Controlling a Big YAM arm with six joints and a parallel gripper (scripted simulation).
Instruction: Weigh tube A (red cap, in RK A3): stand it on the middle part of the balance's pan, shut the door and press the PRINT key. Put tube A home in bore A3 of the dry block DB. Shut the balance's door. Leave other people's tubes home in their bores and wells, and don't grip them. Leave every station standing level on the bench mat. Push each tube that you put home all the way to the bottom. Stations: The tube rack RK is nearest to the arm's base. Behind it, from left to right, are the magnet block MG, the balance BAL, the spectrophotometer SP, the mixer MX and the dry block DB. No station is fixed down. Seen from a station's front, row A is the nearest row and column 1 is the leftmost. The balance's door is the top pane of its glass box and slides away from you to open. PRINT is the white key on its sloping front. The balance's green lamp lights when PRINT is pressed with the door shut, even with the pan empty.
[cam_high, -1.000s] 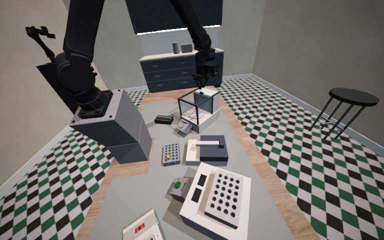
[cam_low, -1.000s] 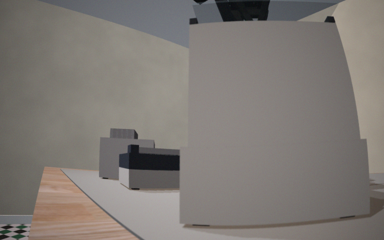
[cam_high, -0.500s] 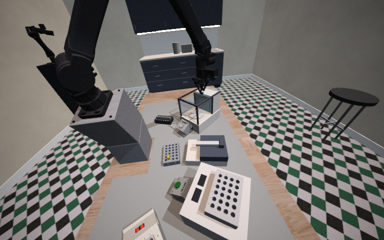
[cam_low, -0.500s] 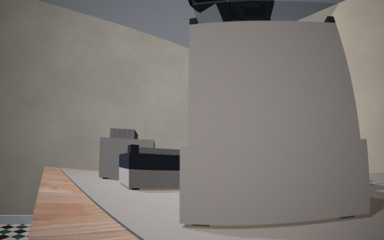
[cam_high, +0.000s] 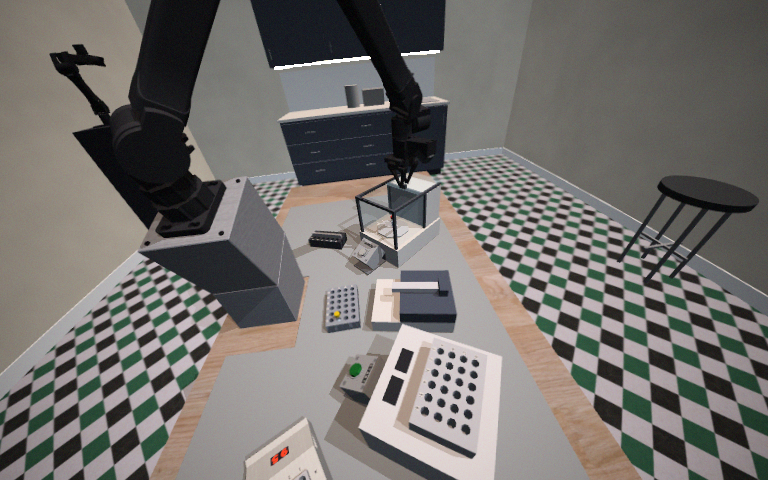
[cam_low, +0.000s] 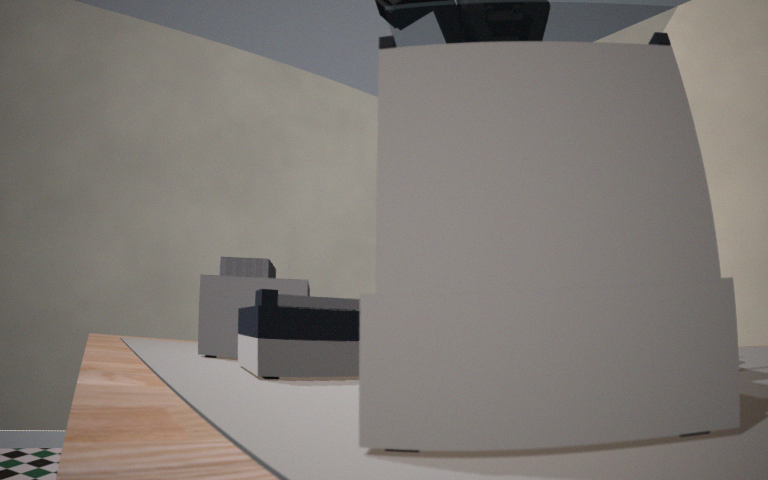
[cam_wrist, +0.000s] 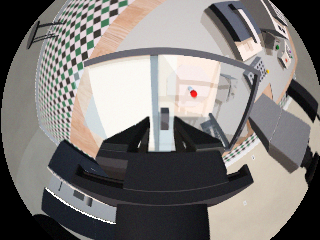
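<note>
The balance door is 20 mm to the left of my hand, 20 mm below it and 20 mm ahead of it. The rest, counted from my hand: magnet block (300 mm behind, 200 mm below, 20 mm to the left); then spectrophotometer (330 mm to the right, 160 mm below, 30 mm behind); then tube rack (310 mm to the right, 220 mm behind, 210 mm below).
</note>
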